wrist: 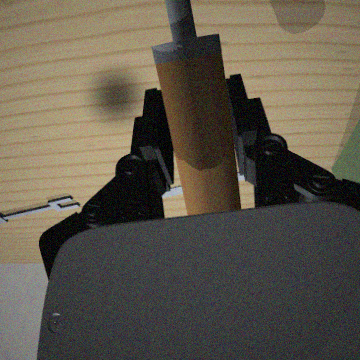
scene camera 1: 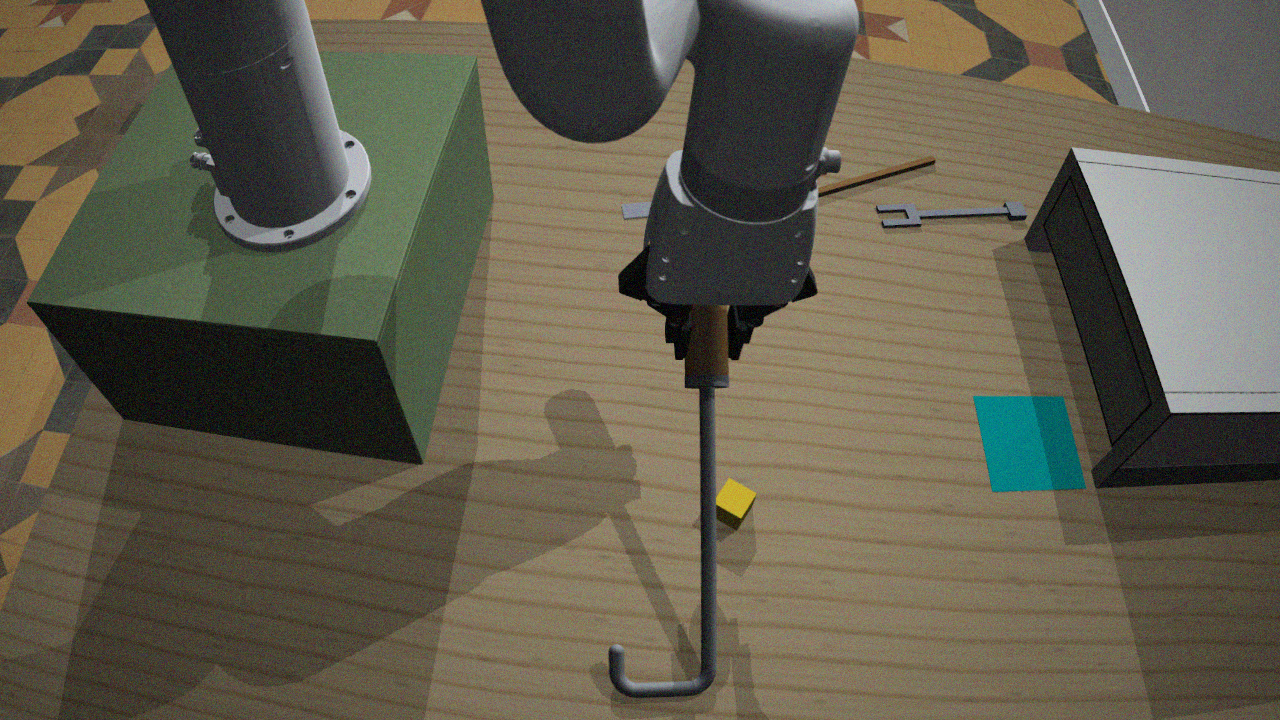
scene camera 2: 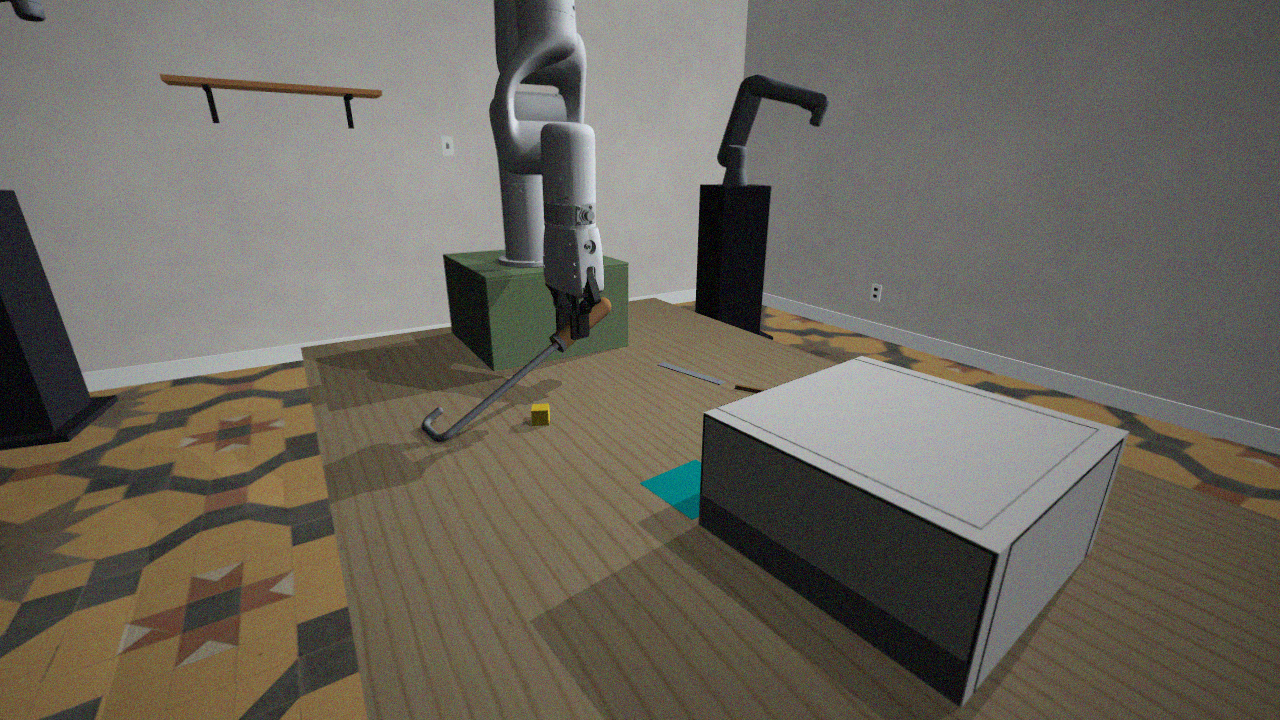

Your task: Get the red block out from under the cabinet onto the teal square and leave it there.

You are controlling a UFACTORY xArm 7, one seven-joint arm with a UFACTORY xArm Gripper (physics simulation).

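Places are measured from the arm's base along level axes (x ahead, y left, z up), in metres.
Pixels of known places: gripper, fingertip midpoint: (wrist: 196,103) (scene camera 1: 704,343) (scene camera 2: 572,334); arm's base, origin of the base link: (scene camera 1: 292,190) (scene camera 2: 530,262).
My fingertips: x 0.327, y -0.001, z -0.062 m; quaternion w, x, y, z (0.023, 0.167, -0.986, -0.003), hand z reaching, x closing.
Observation:
For each thing: its middle in the pictures, then the offset to it from my fingertips. "pt": a spot on its surface instead.
- grey hook tool, body centre: (scene camera 1: 668,465) (scene camera 2: 520,361) dx -0.002, dy -0.084, dz -0.035 m
- teal square, surface spot: (scene camera 1: 1011,443) (scene camera 2: 683,480) pt dx +0.280, dy +0.062, dz -0.118 m
- cabinet, body centre: (scene camera 1: 1204,316) (scene camera 2: 896,480) dx +0.456, dy +0.217, dz -0.050 m
- yellow block, body centre: (scene camera 1: 733,504) (scene camera 2: 540,414) dx +0.051, dy -0.068, dz -0.105 m
- flat grey strip, body centre: (scene camera 1: 698,205) (wrist: 196,185) (scene camera 2: 690,372) dx -0.056, dy +0.238, dz -0.117 m
- thin brown stick, body centre: (scene camera 1: 869,177) dx +0.107, dy +0.336, dz -0.114 m
- grey forked tool, body centre: (scene camera 1: 954,213) (wrist: 31,210) dx +0.202, dy +0.319, dz -0.115 m
My gripper (scene camera 1: 707,349) (scene camera 2: 572,333) (wrist: 196,103) is shut on the orange-brown handle of a grey hook tool (scene camera 1: 707,501) (scene camera 2: 501,394) (wrist: 200,125). The tool slopes down from the fingers, with its hooked end low near the table at the front in scene camera 1; whether it touches is unclear. The teal square (scene camera 1: 1011,443) (scene camera 2: 675,486) lies flat beside the cabinet (scene camera 1: 1199,286) (scene camera 2: 895,447), partly in its shadow, to the right of my gripper in scene camera 1. The red block does not show in any view; the space under the cabinet is hidden or dark.
A yellow block (scene camera 1: 735,497) (scene camera 2: 539,414) lies close beside the tool's shaft as seen from above. A flat grey strip (scene camera 1: 635,210) (scene camera 2: 691,373), a thin brown stick (scene camera 1: 881,175) and a grey forked tool (scene camera 1: 962,213) (wrist: 30,210) lie at the back. The green pedestal (scene camera 1: 420,107) (scene camera 2: 519,313) carries my arm.

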